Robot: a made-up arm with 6 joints. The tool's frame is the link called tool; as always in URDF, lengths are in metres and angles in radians.
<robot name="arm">
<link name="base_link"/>
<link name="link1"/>
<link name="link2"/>
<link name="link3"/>
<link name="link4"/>
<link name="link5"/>
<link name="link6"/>
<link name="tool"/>
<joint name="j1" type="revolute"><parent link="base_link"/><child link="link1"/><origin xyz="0.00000 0.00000 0.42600" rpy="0.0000 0.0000 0.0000"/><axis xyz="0 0 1"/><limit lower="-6.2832" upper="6.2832" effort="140" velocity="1.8"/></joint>
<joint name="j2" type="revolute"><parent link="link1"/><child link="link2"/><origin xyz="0.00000 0.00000 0.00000" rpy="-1.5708 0.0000 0.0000"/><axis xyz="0 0 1"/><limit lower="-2.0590" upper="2.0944" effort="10" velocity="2.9"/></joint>
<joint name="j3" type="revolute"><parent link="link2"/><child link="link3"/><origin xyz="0.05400 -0.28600 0.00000" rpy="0.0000 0.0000 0.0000"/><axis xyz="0 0 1"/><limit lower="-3.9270" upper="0.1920" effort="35" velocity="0.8"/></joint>
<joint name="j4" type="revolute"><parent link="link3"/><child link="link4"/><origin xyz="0.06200 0.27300 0.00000" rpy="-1.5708 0.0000 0.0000"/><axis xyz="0 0 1"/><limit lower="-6.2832" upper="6.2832" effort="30" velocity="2.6"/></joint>
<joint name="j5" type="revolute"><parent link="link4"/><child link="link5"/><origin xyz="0.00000 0.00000 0.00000" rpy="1.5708 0.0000 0.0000"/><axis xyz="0 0 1"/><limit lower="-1.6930" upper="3.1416" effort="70" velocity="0.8"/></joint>
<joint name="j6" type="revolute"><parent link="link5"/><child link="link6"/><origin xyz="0.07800 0.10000 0.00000" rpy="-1.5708 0.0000 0.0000"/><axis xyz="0 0 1"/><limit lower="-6.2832" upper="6.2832" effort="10" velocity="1.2"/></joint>
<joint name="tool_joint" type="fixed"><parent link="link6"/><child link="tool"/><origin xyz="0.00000 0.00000 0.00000" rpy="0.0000 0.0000 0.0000"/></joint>
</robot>
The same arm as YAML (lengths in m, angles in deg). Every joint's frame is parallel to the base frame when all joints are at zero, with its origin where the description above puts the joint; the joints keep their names.
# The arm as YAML. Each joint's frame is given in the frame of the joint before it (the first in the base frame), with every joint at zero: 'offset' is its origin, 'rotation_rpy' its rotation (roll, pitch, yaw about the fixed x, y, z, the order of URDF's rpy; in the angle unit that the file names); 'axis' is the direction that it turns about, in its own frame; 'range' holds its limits. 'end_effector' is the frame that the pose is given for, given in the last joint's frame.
length_unit: m
angle_unit: deg
chain:
  - id: j1
    offset: [0.0, 0.0, 0.426]
    rotation_rpy: [0.0, 0.0, 0.0]
    axis: [0.0, 0.0, 1.0]
    range: [-360.0, 360.0]
  - id: j2
    offset: [0.0, 0.0, 0.0]
    rotation_rpy: [0.0, 0.0, 0.0]
    axis: [0.0, 1.0, 0.0]
    range: [-117.97, 120.0]
  - id: j3
    offset: [0.054, 0.0, 0.286]
    rotation_rpy: [0.0, 0.0, 0.0]
    axis: [0.0, 1.0, 0.0]
    range: [-225.0, 11.0]
  - id: j4
    offset: [0.062, 0.0, -0.273]
    rotation_rpy: [0.0, 0.0, 0.0]
    axis: [0.0, 0.0, -1.0]
    range: [-360.0, 360.0]
  - id: j5
    offset: [0.0, 0.0, 0.0]
    rotation_rpy: [0.0, 0.0, 0.0]
    axis: [0.0, 1.0, 0.0]
    range: [-97.0, 180.0]
  - id: j6
    offset: [0.078, 0.0, -0.1]
    rotation_rpy: [0.0, 0.0, 0.0]
    axis: [0.0, 0.0, -1.0]
    range: [-360.0, 360.0]
end_effector:
  offset: [0.0, 0.0, 0.0]
  rotation_rpy: [180.0, 0.0, 0.0]

